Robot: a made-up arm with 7 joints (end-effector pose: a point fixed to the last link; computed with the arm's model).
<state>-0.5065 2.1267 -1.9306 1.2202 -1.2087 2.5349 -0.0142</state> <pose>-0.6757 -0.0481 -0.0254 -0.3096 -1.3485 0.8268</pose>
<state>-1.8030 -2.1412 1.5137 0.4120 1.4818 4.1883 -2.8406</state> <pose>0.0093 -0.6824 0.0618 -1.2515 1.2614 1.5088</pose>
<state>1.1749 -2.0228 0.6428 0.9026 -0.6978 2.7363 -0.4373</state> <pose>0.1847 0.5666 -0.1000 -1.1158 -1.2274 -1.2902</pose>
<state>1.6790 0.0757 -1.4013 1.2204 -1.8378 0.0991 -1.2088</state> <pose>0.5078 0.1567 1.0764 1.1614 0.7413 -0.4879</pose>
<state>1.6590 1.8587 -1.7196 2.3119 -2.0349 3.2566 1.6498</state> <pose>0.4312 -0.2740 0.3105 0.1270 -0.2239 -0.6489</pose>
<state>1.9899 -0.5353 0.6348 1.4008 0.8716 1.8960 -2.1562</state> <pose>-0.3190 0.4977 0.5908 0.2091 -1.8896 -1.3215</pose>
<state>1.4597 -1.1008 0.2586 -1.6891 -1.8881 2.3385 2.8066</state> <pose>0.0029 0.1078 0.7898 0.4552 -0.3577 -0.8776</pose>
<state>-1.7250 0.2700 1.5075 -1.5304 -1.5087 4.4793 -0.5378</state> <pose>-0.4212 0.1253 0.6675 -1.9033 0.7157 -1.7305</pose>
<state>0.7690 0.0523 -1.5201 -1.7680 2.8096 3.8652 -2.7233</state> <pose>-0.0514 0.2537 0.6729 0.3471 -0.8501 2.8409</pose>
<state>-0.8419 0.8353 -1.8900 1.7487 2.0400 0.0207 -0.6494</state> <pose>-0.6124 -0.2217 0.4895 0.2259 0.6538 -3.0232</pose>
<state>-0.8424 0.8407 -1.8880 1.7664 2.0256 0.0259 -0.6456</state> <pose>-0.6056 -0.2244 0.4818 0.2355 0.6692 -2.9968</pose>
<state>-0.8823 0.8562 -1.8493 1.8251 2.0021 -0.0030 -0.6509</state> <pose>-0.5851 -0.2221 0.4775 0.2062 0.6343 -2.9688</pose>
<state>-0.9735 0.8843 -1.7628 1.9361 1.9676 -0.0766 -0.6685</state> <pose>-0.5445 -0.2128 0.4810 0.1178 0.5321 -2.9390</pose>
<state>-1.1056 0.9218 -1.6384 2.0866 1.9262 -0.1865 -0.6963</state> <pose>-0.4838 -0.1963 0.4945 -0.0309 0.3775 -2.9042</pose>
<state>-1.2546 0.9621 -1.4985 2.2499 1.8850 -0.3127 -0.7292</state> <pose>-0.4099 -0.1749 0.5122 -0.2160 0.2087 -2.8580</pose>
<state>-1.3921 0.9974 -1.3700 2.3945 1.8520 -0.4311 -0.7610</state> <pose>-0.3379 -0.1541 0.5253 -0.3940 0.0661 -2.8044</pose>
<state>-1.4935 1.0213 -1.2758 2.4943 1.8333 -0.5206 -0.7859</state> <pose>-0.2849 -0.1390 0.5313 -0.5250 -0.0303 -2.7609</pose>
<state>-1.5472 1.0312 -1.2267 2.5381 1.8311 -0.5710 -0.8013</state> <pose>-0.2602 -0.1310 0.5349 -0.5944 -0.0838 -2.7453</pose>
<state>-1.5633 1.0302 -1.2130 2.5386 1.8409 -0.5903 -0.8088</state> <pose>-0.2584 -0.1279 0.5398 -0.6183 -0.1102 -2.7560</pose>
